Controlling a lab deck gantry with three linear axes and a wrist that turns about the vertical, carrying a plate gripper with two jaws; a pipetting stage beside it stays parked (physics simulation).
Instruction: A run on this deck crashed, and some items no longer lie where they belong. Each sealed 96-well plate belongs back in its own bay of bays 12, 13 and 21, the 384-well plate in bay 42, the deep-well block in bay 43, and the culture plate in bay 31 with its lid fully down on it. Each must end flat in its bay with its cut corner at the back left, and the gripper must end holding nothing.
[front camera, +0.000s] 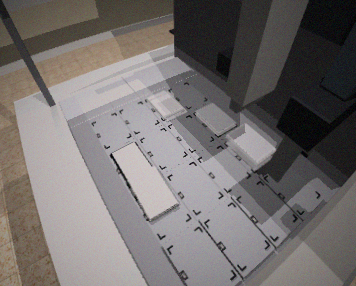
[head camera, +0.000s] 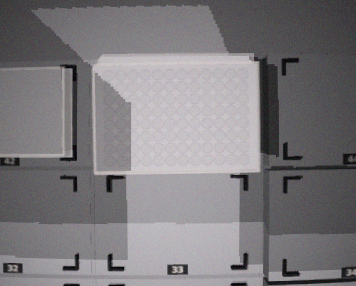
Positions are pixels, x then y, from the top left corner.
My gripper shows in the front camera view (287, 163); in the head camera view it is out of frame. A black-edged sealed plate shows in the front camera view (130, 160); in the head camera view it is out of frame.
